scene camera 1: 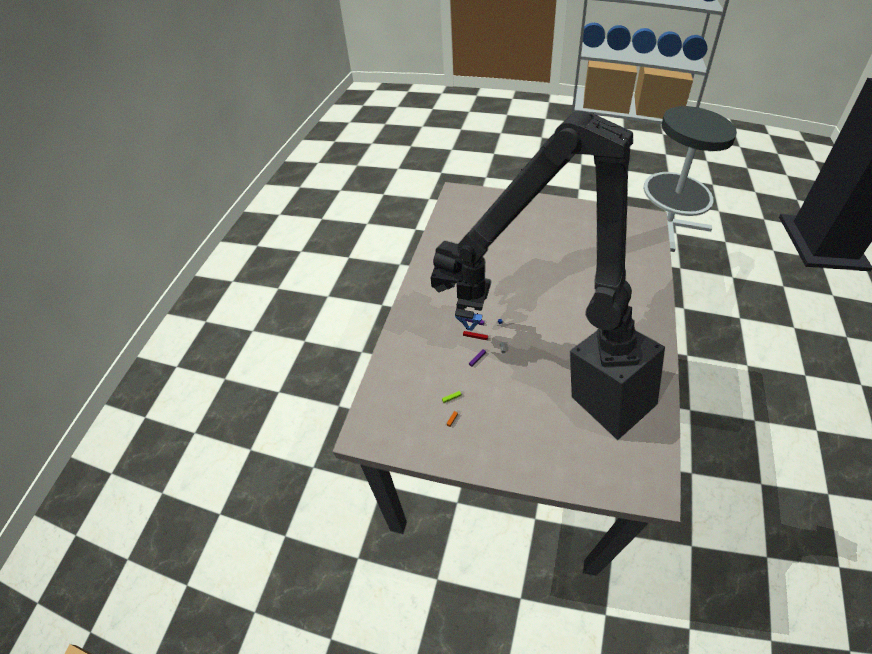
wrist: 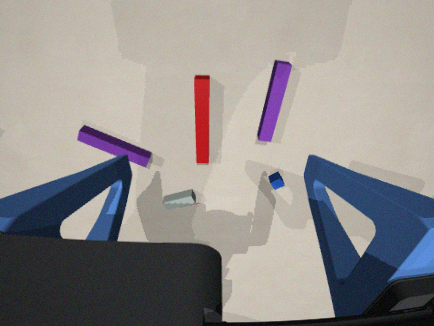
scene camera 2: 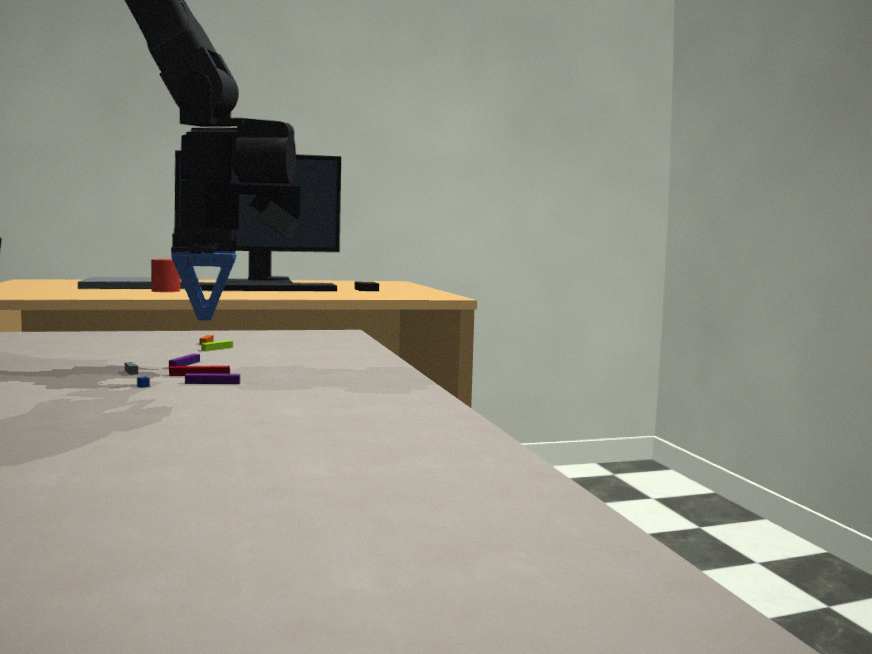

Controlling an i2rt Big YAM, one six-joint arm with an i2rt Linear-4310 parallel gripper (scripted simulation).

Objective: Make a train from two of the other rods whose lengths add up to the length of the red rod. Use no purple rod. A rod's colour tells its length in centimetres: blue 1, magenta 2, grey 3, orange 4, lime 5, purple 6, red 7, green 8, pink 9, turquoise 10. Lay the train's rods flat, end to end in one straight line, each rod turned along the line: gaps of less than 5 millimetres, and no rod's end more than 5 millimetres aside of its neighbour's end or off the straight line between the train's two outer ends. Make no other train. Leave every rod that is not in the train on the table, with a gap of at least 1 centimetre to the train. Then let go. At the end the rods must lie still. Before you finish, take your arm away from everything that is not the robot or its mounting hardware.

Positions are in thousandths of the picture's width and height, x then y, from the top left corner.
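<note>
My gripper (scene camera 2: 236, 482) (scene camera 1: 543, 484) (wrist: 503, 505) is visible to me from these cameras. I can see a red rod (wrist: 464, 253) as well.
</note>
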